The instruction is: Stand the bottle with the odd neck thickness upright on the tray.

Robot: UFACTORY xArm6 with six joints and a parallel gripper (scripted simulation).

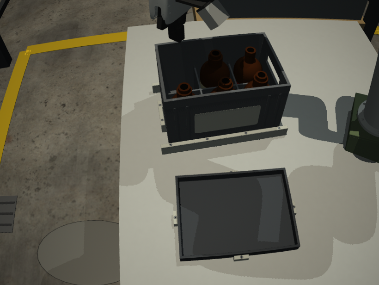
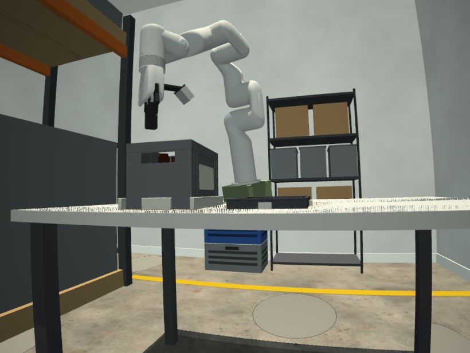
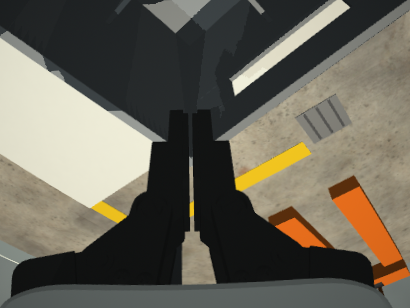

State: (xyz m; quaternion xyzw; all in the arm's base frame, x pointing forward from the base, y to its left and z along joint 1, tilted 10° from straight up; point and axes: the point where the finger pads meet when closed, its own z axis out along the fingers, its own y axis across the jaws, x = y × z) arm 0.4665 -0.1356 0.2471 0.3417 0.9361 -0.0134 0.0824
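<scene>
Now: hand 16 cm above the dark crate, 9 cm past it and 4 cm to the right of it. Also, from my hand: glass bottle: 17 cm behind, 15 cm below, 1 cm to the right; dark tray: 32 cm to the left, 23 cm below, 9 cm behind.
</scene>
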